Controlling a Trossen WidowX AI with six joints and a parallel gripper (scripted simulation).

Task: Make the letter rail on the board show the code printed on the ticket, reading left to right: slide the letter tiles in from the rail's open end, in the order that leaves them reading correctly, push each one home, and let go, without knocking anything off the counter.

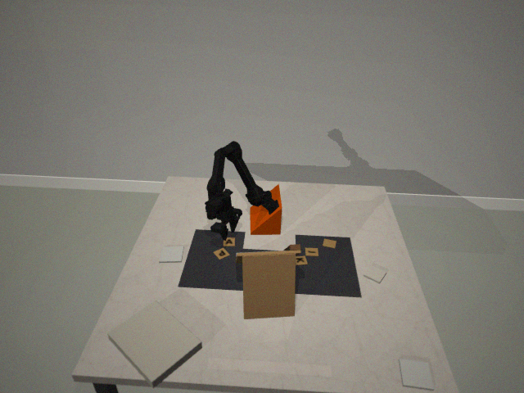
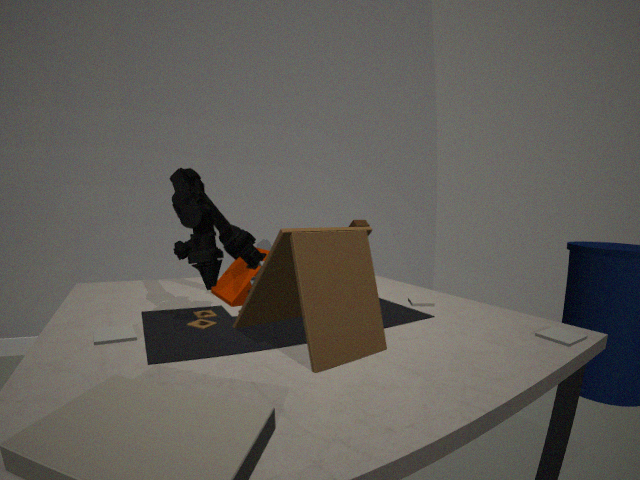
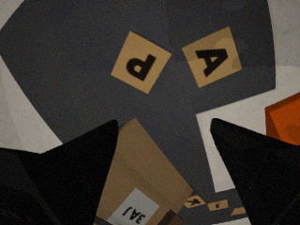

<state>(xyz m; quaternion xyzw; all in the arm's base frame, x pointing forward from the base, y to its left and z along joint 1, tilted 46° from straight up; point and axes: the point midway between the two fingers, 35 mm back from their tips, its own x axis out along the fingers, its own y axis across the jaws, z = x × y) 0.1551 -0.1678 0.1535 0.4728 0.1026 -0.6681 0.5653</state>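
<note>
My gripper tip is now 1 cm short of the tile marked p, 4 cm to the left of it and 9 cm above it. Also, from my gripper tip: white ticket: 14 cm ahead, 15 cm to the left, 1 cm below; then dark mat: 4 cm ahead, 19 cm to the left, 9 cm below; then tan tile marked 3: 20 cm ahead, 18 cm to the left, 7 cm above.
</note>
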